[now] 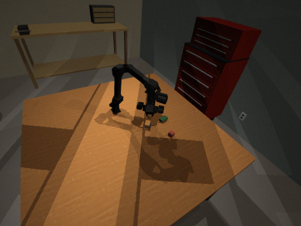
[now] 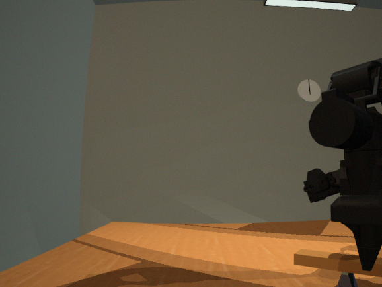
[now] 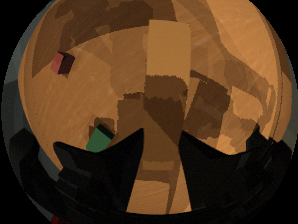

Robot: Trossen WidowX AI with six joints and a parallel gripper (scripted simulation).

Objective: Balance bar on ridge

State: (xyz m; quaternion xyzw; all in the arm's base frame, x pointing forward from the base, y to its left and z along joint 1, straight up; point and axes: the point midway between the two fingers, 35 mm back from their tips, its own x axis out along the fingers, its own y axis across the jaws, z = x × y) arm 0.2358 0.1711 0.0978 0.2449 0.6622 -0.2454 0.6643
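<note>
My gripper tip is now 20 mm to the left of the bar and 20 mm short of it. Round my gripper tip: red block 180 mm ahead, 80 mm to the left, 50 mm below; then green block 120 mm to the left, 60 mm below, 20 mm ahead.
</note>
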